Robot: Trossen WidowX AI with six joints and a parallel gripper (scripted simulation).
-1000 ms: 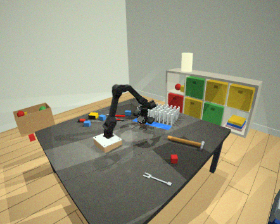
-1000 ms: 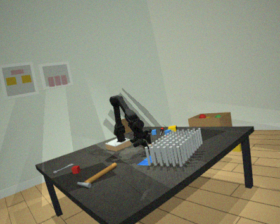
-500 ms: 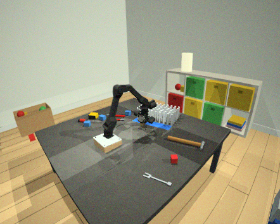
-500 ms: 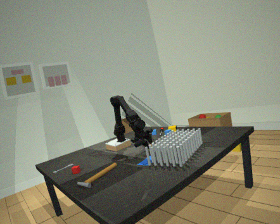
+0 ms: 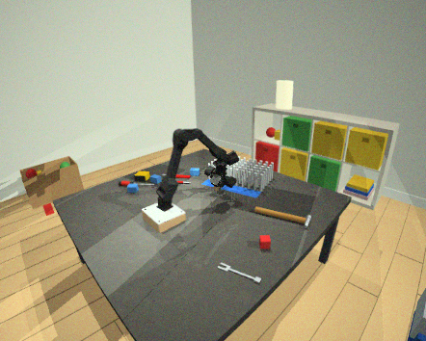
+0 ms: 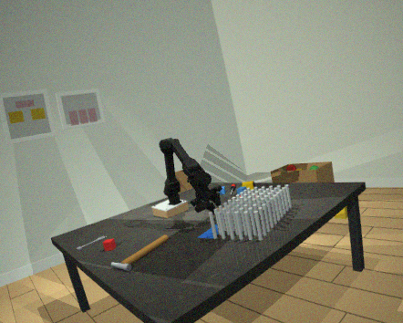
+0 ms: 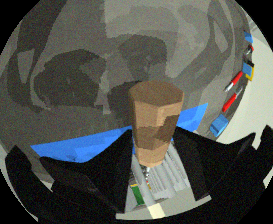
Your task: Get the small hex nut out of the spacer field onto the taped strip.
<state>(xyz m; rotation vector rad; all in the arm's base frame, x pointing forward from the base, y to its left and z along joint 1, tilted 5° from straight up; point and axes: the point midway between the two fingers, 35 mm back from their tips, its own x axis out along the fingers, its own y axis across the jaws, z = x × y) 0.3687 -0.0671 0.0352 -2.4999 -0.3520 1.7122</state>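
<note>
Now: the blue taped strip 70 mm ahead of my gripper tip, 40 mm below it and 30 mm to the right of it. From my gripper tip the other things lie so: hook tool: 100 mm ahead, 10 mm to the left; then red cube: 450 mm to the right, 290 mm behind, 20 mm below; then yellow block: 530 mm to the left, 180 mm behind, 10 mm below.
</note>
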